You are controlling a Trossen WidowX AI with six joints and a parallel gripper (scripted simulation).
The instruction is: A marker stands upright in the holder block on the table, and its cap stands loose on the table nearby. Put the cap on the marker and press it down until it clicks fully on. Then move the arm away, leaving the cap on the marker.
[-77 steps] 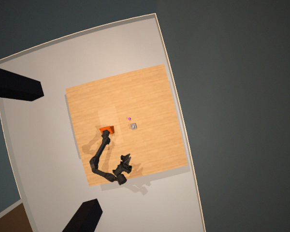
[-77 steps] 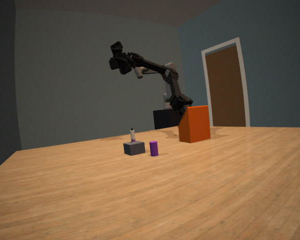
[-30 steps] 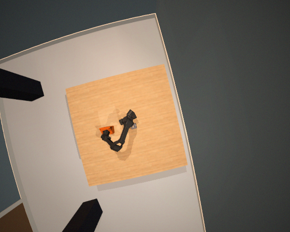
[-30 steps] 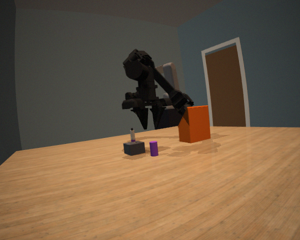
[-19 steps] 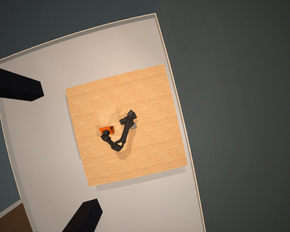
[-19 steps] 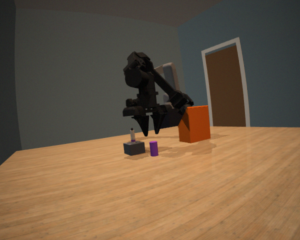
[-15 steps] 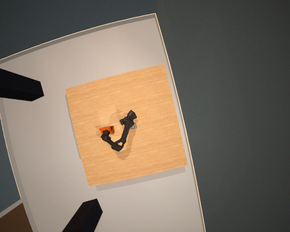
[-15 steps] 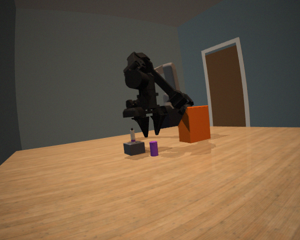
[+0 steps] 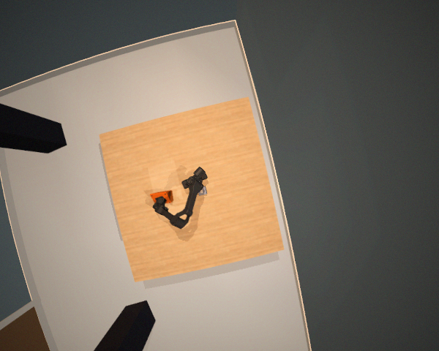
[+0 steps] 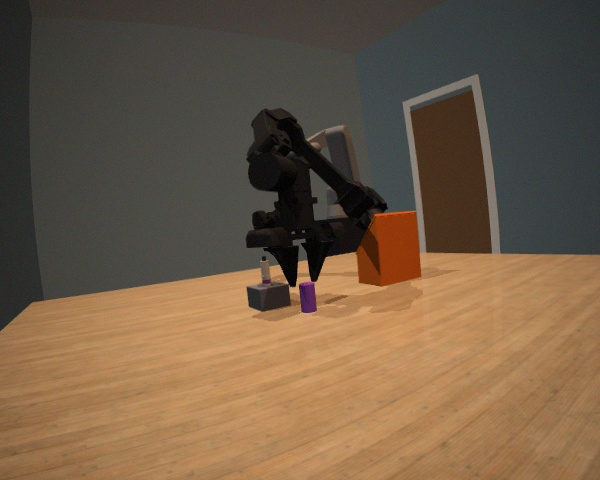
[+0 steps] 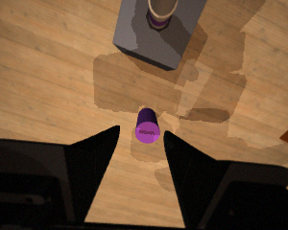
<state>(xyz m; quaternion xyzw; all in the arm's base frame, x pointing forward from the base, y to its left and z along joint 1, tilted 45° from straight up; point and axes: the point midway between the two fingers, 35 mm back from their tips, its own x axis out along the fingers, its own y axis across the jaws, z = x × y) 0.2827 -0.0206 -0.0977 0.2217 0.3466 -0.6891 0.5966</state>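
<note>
My gripper tip is now 10 mm past the purple cap and 20 mm above it. Round my gripper tip: dark grey holder block 10 mm ahead, 100 mm to the right, 30 mm below.
</note>
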